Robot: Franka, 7 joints.
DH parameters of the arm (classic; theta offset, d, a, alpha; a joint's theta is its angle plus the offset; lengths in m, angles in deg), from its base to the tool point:
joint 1: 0 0.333 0 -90
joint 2: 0 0 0 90
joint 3: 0 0.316 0.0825 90
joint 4: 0 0 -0.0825 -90
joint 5: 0 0.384 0 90
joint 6: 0 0 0.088 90
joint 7: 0 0.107 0 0
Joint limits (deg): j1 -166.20..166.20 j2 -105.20..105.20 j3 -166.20..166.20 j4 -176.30..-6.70 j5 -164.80..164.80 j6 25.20..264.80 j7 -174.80..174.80
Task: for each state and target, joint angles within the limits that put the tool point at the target. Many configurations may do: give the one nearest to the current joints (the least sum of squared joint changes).
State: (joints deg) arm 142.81 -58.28 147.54 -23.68 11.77 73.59 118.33
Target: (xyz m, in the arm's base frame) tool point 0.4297 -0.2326 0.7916
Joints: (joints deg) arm 157.73 -32.67 151.01 -6.70 14.28 31.97 118.33
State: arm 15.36 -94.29 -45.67 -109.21 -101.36 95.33 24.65
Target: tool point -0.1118 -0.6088 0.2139
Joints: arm 13.60 -105.20 -83.69 -107.35 -99.75 86.36 24.65
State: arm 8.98 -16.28 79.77 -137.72 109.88 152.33 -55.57
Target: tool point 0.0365 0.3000 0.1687
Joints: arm 8.37 1.43 77.52 -163.53 110.00 148.91 -55.57
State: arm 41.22 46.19 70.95 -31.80 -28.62 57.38 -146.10
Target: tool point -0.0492 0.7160 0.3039
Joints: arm 65.54 72.10 66.17 -44.51 -29.13 65.85 -146.10
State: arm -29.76 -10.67 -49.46 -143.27 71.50 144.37 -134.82
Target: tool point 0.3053 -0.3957 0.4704
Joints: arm -16.49 -16.64 -34.22 -133.62 71.45 141.31 -134.82
